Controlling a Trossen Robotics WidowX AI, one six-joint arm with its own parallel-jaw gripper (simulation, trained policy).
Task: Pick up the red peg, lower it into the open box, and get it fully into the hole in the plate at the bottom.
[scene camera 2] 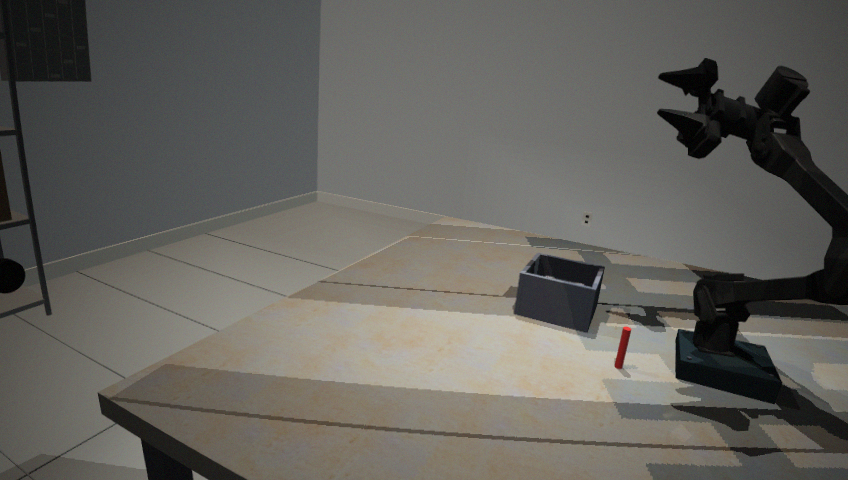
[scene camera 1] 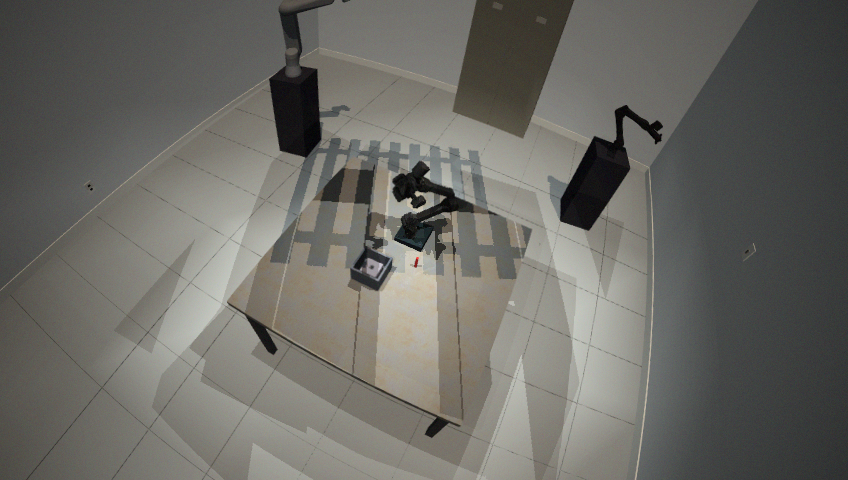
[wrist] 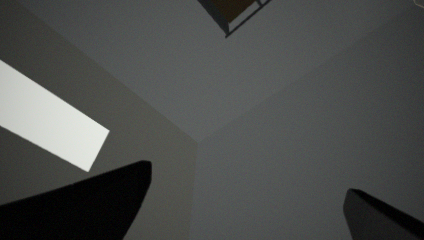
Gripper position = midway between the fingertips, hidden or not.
Observation:
I see my gripper (scene camera 2: 658,92) and a grey box (scene camera 2: 570,305).
The grey box also shows in scene camera 1 (scene camera 1: 355,273). My gripper shows as well in the wrist view (wrist: 244,184). The wrist view misses the grey box: it is out of frame.

